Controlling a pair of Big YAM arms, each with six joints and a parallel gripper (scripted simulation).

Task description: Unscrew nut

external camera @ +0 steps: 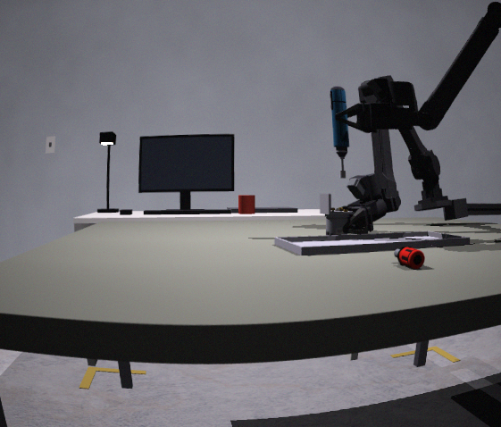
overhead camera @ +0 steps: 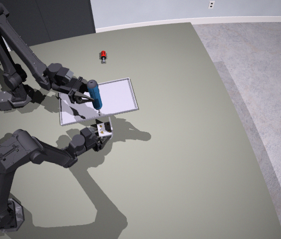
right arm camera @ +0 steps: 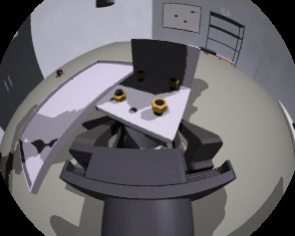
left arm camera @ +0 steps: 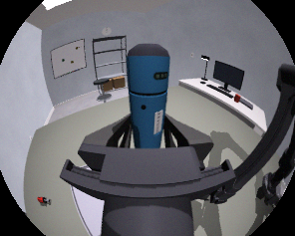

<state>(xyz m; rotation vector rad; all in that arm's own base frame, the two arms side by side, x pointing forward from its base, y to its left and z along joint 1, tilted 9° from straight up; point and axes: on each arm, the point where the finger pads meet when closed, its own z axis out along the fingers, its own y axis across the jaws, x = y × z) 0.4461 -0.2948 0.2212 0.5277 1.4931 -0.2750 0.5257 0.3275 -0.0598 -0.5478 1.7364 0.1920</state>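
Right now the bracket is 50 mm above my right hand. The rest, counted from my right hand: socket tip: 10 mm behind, 30 mm to the left, 150 mm above; short red-handled tool: 10 mm ahead, 540 mm to the left, 10 mm below; shallow white tray: 50 mm behind, 210 mm to the left, 20 mm below.
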